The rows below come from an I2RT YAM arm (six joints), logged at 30 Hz.
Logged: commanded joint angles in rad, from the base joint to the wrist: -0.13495 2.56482 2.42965 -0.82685 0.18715 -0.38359; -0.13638 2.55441 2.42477 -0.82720 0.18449 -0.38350; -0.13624 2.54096 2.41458 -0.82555 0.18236 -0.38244; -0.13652 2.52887 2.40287 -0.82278 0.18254 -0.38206; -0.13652 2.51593 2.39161 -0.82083 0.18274 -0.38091; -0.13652 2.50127 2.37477 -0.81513 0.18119 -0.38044; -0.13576 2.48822 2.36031 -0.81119 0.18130 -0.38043; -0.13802 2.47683 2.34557 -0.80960 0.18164 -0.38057; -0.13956 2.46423 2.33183 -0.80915 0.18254 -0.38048; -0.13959 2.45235 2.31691 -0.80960 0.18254 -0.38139; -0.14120 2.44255 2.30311 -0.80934 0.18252 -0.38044; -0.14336 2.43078 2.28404 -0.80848 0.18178 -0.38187
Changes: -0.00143 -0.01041 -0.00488 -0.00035 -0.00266 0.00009; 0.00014 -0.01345 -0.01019 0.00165 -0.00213 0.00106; -0.00028 -0.01209 -0.01171 0.00277 0.00018 0.00038; 0.00000 -0.01294 -0.01126 0.00195 0.00020 0.00115; 0.00000 -0.01466 -0.01684 0.00570 -0.00155 0.00047; 0.00076 -0.01305 -0.01446 0.00394 0.00011 0.00001; -0.00226 -0.01139 -0.01474 0.00159 0.00034 -0.00014; -0.00154 -0.01260 -0.01374 0.00045 0.00090 0.00009; -0.00003 -0.01188 -0.01492 -0.00045 0.00000 -0.00091; -0.00161 -0.00980 -0.01380 0.00026 -0.00002 0.00095; -0.00216 -0.01177 -0.01907 0.00086 -0.00074 -0.00143
